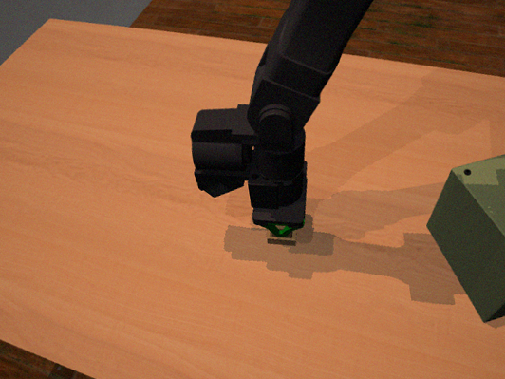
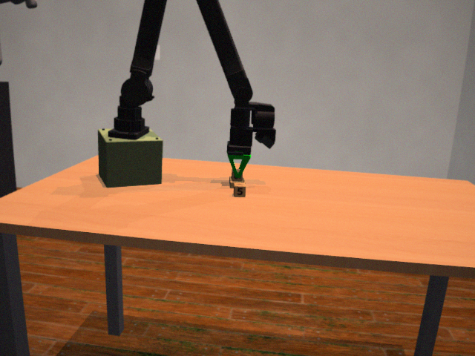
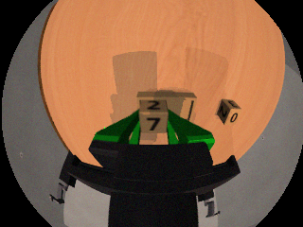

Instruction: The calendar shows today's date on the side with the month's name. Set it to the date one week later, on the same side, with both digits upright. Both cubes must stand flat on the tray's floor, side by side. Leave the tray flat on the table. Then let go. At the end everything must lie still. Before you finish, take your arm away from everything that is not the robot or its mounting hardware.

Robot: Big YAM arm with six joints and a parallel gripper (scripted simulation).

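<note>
The tray is 20 mm to the right of my hand and 20 mm below it.
</note>
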